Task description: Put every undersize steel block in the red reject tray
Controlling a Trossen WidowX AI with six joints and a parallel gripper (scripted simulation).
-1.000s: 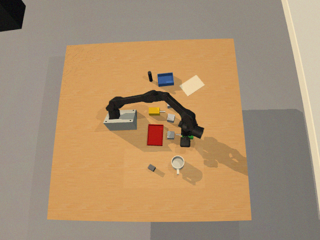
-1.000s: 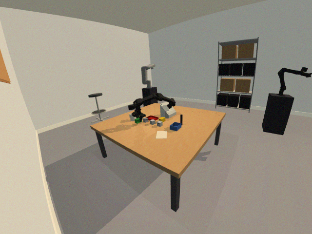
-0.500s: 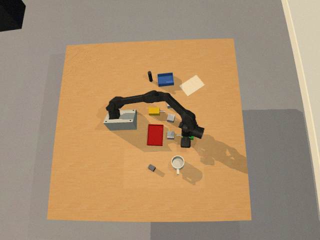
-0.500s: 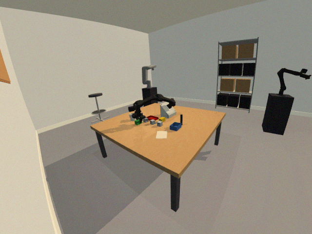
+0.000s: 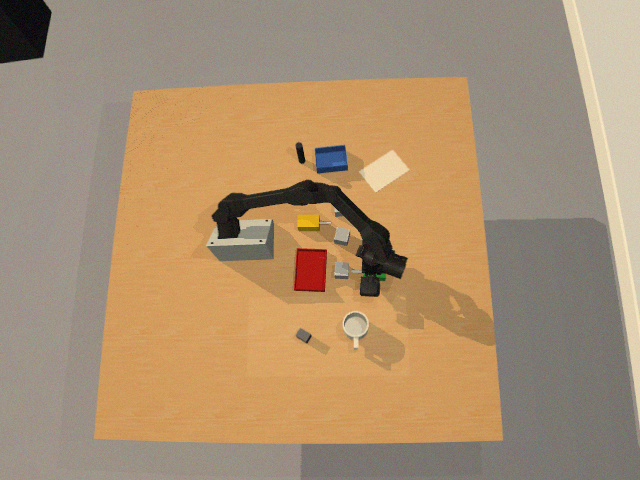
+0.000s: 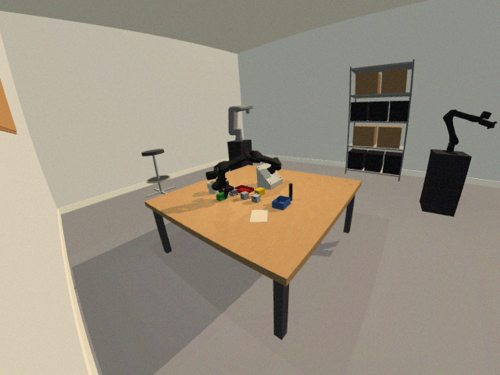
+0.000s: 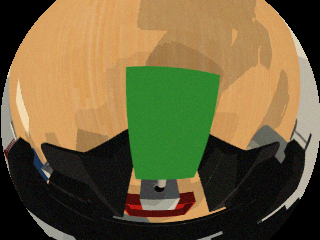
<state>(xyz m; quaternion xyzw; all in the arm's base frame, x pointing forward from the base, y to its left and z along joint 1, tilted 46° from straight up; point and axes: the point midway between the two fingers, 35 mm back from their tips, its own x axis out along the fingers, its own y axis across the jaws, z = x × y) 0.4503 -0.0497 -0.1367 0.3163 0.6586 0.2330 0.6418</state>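
Right now my gripper tip is 1 cm past the green GO gauge and 2 cm below it. From my gripper tip the other things lie so: steel block: 9 cm behind, 1 cm to the left, 1 cm above; red reject tray: 20 cm behind, 2 cm to the left; white mug: 6 cm behind, 19 cm to the right, 2 cm above.
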